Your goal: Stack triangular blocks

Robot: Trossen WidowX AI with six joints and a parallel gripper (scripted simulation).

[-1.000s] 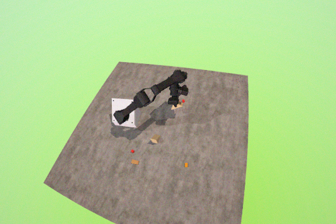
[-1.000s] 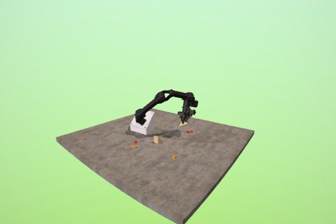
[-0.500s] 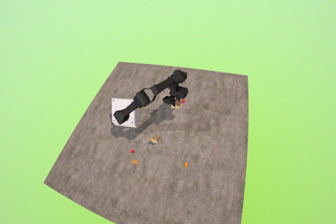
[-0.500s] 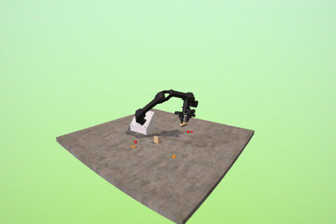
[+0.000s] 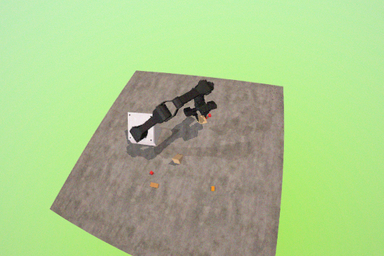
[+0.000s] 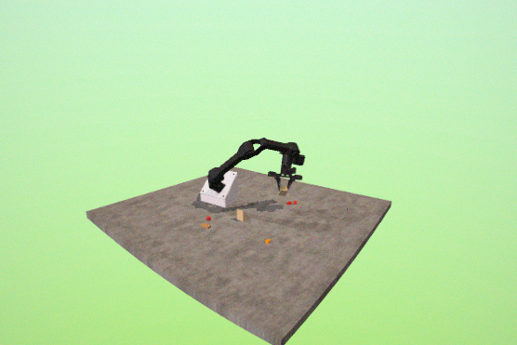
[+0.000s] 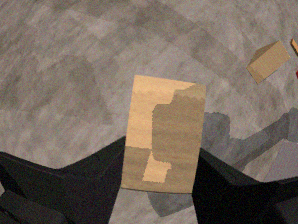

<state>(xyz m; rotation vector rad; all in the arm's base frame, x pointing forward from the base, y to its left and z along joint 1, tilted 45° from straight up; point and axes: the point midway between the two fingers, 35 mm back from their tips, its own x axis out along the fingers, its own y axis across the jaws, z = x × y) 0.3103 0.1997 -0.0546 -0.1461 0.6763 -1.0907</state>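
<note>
My gripper tip is now 1 cm to the right of the tan triangular block and 1 cm below it. The rest, counted from my gripper tip: orange piece (34 cm to the right, 17 cm ahead, 10 cm below).
</note>
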